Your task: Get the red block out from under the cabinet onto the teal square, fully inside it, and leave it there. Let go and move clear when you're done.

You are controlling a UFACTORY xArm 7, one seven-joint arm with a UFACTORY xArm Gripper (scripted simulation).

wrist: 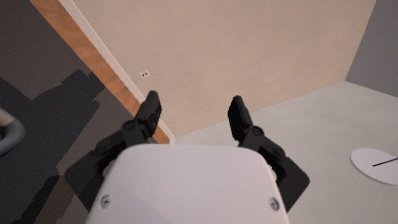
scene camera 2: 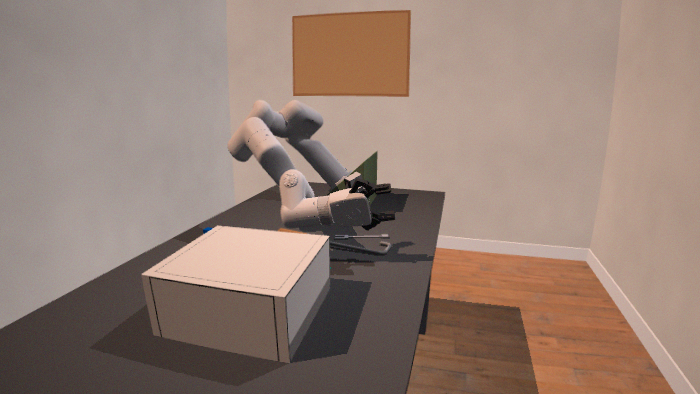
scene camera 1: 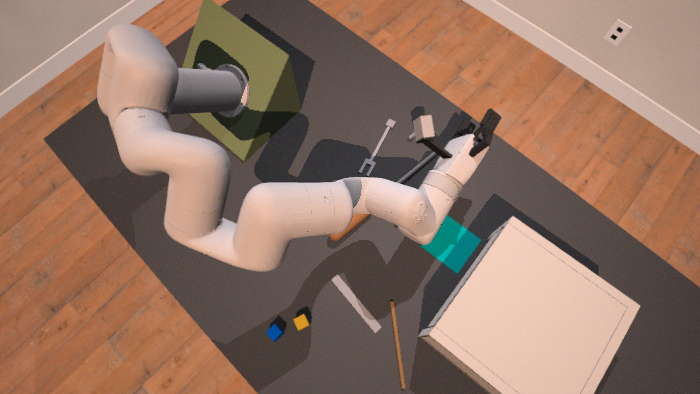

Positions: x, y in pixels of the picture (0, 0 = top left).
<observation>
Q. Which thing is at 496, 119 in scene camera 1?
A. My gripper.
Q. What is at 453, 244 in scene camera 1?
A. A teal square.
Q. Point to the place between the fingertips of my gripper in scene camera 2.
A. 392, 201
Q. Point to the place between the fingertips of my gripper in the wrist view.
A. At 195, 102
</observation>
